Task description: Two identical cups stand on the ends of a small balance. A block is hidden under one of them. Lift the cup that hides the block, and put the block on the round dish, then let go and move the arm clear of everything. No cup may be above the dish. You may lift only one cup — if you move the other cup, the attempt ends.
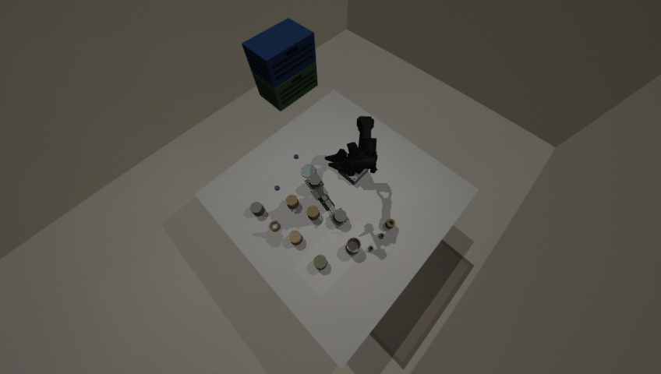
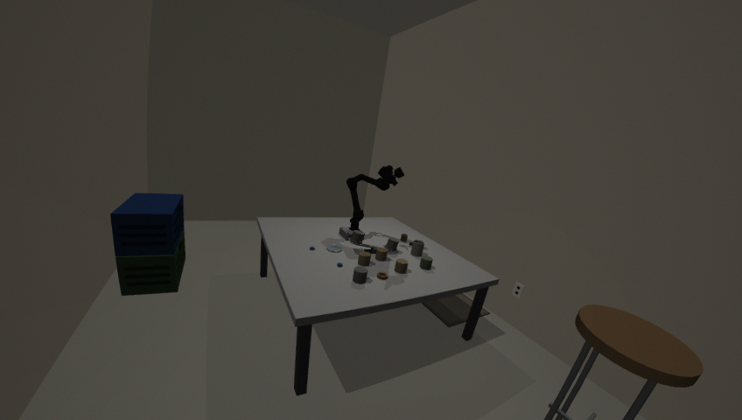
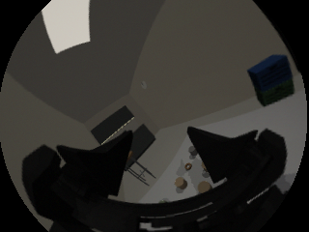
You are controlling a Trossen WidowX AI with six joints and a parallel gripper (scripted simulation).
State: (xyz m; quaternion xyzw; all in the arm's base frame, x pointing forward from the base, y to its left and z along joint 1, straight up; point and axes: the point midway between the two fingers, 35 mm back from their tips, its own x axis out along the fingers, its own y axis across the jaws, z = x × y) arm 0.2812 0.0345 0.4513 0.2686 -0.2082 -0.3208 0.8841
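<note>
Right now my gripper tip is 490 mm above the balance and 20 mm to the left of it.
</note>
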